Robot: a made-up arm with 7 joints. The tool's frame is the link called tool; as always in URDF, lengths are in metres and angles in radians.
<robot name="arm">
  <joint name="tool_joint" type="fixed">
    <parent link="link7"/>
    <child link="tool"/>
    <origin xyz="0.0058 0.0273 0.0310" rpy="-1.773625 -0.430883 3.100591"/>
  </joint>
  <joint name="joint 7" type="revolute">
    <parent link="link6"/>
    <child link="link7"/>
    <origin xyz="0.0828 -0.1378 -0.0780" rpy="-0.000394 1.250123 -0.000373"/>
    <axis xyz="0 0 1"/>
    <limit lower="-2.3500" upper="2.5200" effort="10" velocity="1.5"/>
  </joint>
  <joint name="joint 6" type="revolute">
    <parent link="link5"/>
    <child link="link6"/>
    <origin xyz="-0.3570 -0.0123 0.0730" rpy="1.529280 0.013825 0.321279"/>
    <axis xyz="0 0 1"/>
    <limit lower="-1.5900" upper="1.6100" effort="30" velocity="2.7"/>
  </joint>
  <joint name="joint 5" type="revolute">
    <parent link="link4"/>
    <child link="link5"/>
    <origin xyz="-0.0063 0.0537 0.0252" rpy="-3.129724 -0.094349 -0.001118"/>
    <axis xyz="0 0 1"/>
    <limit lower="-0.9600" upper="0.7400" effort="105" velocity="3.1"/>
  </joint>
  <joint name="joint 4" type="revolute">
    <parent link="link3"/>
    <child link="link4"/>
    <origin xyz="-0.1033 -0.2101 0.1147" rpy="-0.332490 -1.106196 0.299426"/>
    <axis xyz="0 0 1"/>
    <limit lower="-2.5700" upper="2.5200" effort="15" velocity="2.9"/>
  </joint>
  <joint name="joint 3" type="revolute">
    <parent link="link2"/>
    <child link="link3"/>
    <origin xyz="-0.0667 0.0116 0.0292" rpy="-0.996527 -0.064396 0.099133"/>
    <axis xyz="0 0 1"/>
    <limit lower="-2.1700" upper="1.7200" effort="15" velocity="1.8"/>
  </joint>
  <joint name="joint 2" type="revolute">
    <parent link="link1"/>
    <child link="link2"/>
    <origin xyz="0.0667 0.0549 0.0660" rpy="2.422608 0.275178 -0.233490"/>
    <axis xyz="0 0 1"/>
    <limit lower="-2.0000" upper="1.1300" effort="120" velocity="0.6"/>
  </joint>
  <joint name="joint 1" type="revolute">
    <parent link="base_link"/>
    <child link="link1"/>
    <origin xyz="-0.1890 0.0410 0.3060" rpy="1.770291 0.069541 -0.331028"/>
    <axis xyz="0 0 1"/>
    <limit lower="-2.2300" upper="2.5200" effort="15" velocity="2.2"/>
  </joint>
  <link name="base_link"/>
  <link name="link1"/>
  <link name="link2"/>
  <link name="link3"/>
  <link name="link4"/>
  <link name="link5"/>
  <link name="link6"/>
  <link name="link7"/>
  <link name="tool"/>
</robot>
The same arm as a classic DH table. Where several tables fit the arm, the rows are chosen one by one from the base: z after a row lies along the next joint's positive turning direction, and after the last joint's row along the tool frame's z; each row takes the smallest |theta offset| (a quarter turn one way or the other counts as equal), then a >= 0, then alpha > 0; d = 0 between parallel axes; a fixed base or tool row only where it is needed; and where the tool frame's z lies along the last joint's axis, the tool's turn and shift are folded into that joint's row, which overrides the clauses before.
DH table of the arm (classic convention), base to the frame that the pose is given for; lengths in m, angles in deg. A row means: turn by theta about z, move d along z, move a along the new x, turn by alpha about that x. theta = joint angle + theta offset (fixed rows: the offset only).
base (fixed): d 0.3111, theta0 -19.77, a -0.1917, alpha 101.4
joint 1: d 0.0066, theta0 -34.69, a 0.0294, alpha 136.4
joint 2: d -0.102, theta0 -15.14, a -0.0644, alpha -57.17
joint 3: d 0.0981, theta0 81.64, a -0.2167, alpha -64.94
joint 4: d 0.1271, theta0 16.41, a 0.0541, alpha 174.55
joint 5: d 0.0814, theta0 -64.41, a 0.3426, alpha -87.62
joint 6: d -0.2068, theta0 89.21, a 0.1378, alpha -71.63
joint 7: d 0.1131, theta0 82.73, a 0.0023, alpha 100.55
tool (fixed): d -0.0283, theta0 154.86, a 0, alpha 0
Joint limits (deg, base to tool): -127.77..144.39 -114.59..64.74 -124.33..98.55 -147.25..144.39 -55..42.4 -91.1..92.25 -134.65..144.39

